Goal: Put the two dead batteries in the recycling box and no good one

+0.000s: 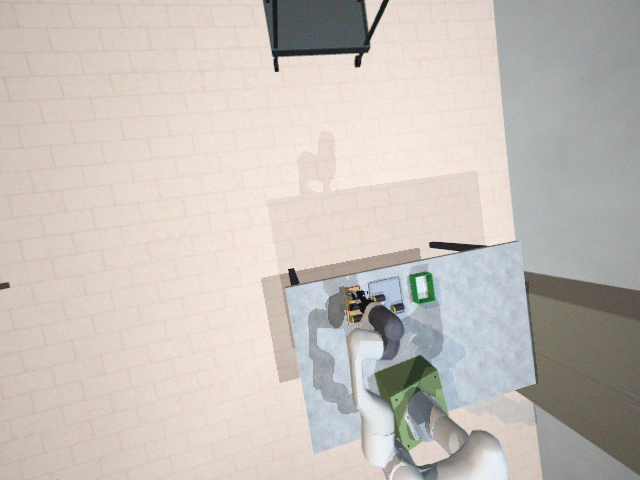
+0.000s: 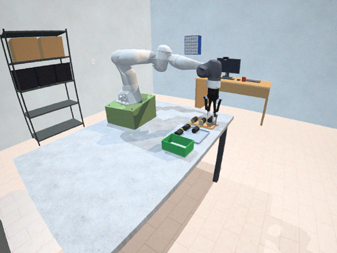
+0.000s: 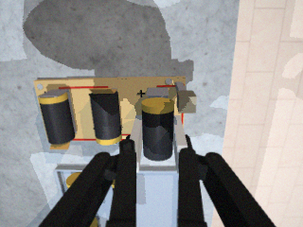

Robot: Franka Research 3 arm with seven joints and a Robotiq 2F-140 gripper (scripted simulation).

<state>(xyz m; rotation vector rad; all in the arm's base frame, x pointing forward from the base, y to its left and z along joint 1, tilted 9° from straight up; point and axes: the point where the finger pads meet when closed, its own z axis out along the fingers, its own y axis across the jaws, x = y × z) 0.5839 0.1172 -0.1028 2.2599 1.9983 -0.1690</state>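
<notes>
The post is 30 mm ahead of my hand, 40 mm to the left of it and 40 mm below it. Round my hand: grey tray: 90 mm behind, 170 mm to the right, 80 mm below; then green recycling box: 90 mm behind, 380 mm to the right, 70 mm below.
</notes>
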